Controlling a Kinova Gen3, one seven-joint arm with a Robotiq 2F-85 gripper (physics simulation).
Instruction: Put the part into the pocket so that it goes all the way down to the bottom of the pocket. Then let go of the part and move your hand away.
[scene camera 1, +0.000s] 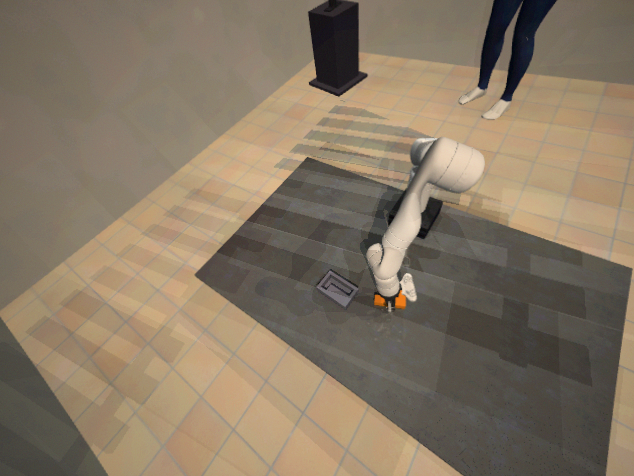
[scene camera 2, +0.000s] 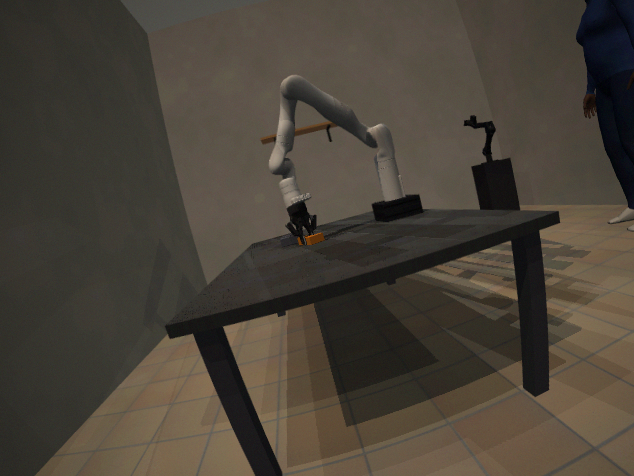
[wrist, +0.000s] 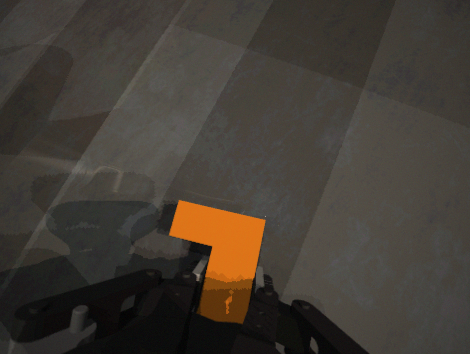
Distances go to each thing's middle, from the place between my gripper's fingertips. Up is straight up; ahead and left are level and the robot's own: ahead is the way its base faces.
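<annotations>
The orange part (wrist: 236, 239) is 1 cm above my hand, 1 cm to the right of it and 1 cm behind it. There's also the grey pocket block (scene camera 1: 340, 291), and that block is 10 cm ahead of my hand, 19 cm to the right and 2 cm above.
</annotations>
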